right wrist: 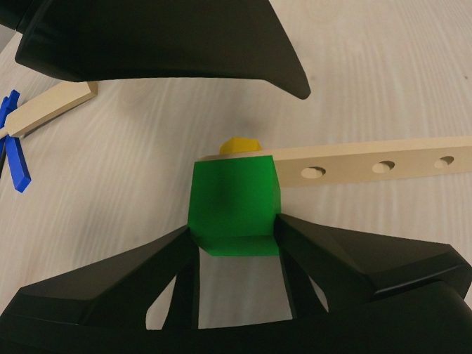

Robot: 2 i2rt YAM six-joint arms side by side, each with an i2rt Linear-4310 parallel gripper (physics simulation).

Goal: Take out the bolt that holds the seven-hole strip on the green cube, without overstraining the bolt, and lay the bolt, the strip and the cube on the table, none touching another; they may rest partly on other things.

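Note:
The green cube [234, 197] is in the middle of the right wrist view, between the fingertips of my right gripper [236, 233], which is shut on it. The seven-hole strip [345, 170] lies against the cube's far side and runs off to the right; several of its holes show. The yellow bolt head [240, 145] sticks out beyond the strip, behind the cube; its shaft is hidden. A dark finger of my left gripper reaches in from the upper left, its tip above and to the right of the bolt head, apart from it. The left gripper is open and empty; its other finger does not show.
On the table [125, 200] at the left lies a pale wooden block [52, 107] with a slanted end. Blue bars [18, 165] lie beside its left end, near the view's left edge. The left gripper's finger covers much of the upper left.

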